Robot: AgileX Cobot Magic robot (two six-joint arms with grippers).
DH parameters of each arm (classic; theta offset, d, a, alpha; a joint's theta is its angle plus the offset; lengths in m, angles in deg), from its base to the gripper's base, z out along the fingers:
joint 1: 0 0.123 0 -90
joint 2: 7.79 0 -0.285 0
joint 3: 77.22 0 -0.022 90
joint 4: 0 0.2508 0 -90
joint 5: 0 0 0.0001 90
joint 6: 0 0.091 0 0
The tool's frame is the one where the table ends.
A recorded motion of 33 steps. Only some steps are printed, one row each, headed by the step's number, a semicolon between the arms.
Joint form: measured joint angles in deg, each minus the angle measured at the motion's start. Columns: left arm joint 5, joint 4, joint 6, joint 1, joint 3, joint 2; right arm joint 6, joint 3, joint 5, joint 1, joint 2, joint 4.
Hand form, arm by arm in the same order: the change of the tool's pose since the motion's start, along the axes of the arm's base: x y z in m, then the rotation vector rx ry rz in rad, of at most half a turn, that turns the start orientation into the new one. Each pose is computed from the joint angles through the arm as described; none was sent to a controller.
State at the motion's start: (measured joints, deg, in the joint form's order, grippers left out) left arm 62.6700 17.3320 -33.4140 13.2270 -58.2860 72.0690; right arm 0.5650 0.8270 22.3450 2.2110 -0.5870 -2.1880
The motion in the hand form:
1: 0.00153 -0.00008 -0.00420 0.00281 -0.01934 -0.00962; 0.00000 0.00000 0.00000 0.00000 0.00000 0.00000
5: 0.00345 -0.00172 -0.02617 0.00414 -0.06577 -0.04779; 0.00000 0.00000 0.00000 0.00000 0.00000 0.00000
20: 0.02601 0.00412 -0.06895 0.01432 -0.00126 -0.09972; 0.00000 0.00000 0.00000 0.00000 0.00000 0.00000
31: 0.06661 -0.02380 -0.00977 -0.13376 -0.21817 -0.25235; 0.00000 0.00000 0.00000 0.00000 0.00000 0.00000
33: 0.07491 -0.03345 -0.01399 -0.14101 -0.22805 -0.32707; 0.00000 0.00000 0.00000 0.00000 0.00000 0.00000
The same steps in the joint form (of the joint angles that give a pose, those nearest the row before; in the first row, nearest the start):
1: -2.27 0.06 -0.14 0.00 1.08 0.00; 0.00 0.00 0.00 0.00 0.00 0.00
5: -10.53 0.18 -0.42 0.00 6.43 0.00; 0.00 0.00 0.00 0.00 0.00 0.00
20: -18.23 2.99 -0.84 0.00 9.18 8.05; 0.00 0.00 0.00 0.00 0.00 0.00
31: -17.05 -15.21 12.50 -3.30 -4.55 8.90; 0.00 0.00 0.00 0.00 0.00 0.00
33: -19.06 -17.33 16.11 -4.95 -4.66 10.15; 0.00 0.00 0.00 0.00 0.00 0.00

